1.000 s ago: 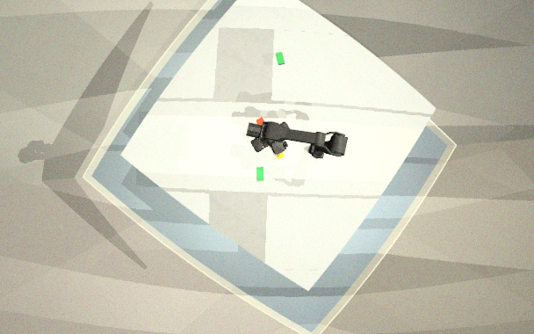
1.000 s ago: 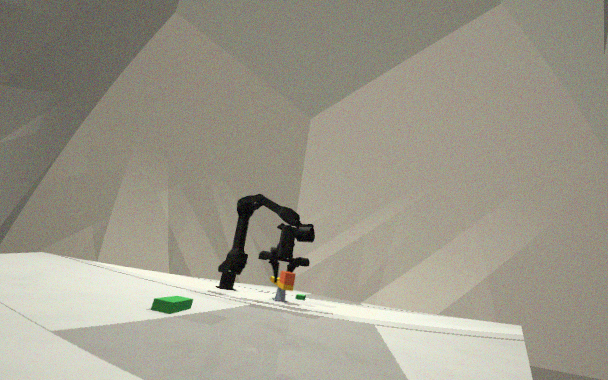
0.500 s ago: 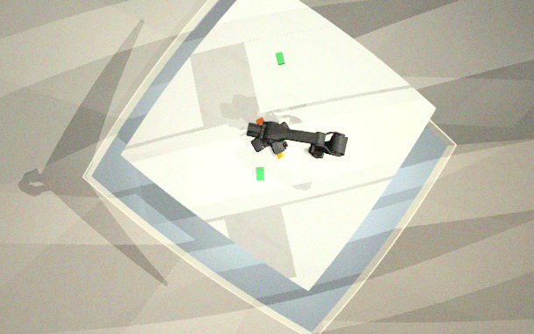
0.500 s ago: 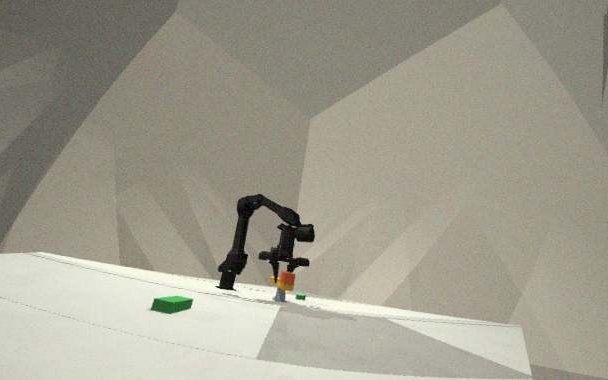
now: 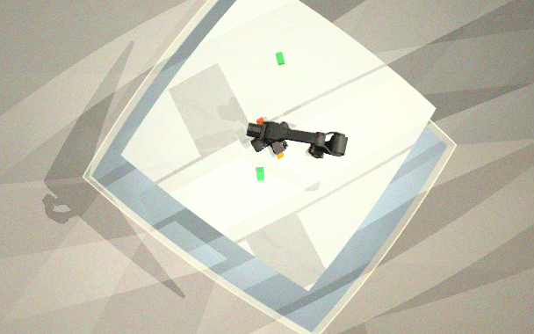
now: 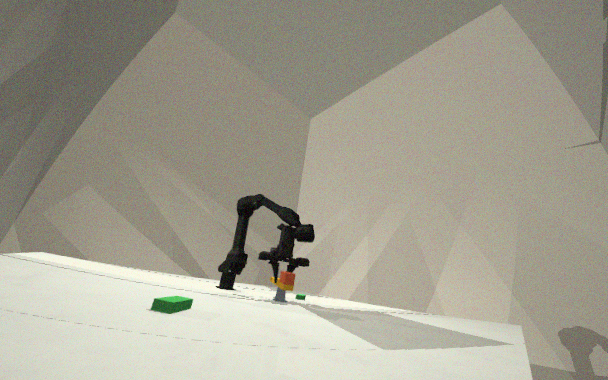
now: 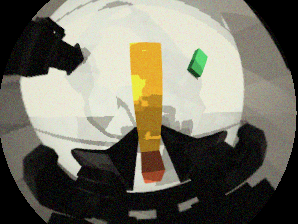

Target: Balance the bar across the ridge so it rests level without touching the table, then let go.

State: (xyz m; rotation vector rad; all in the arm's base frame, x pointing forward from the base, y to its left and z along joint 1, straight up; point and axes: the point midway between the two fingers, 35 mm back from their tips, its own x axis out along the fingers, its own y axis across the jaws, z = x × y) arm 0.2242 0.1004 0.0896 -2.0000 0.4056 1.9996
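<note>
The ridge is 3 cm ahead of my gripper tip, 1 cm to the right of it and 1 cm below it.
</note>
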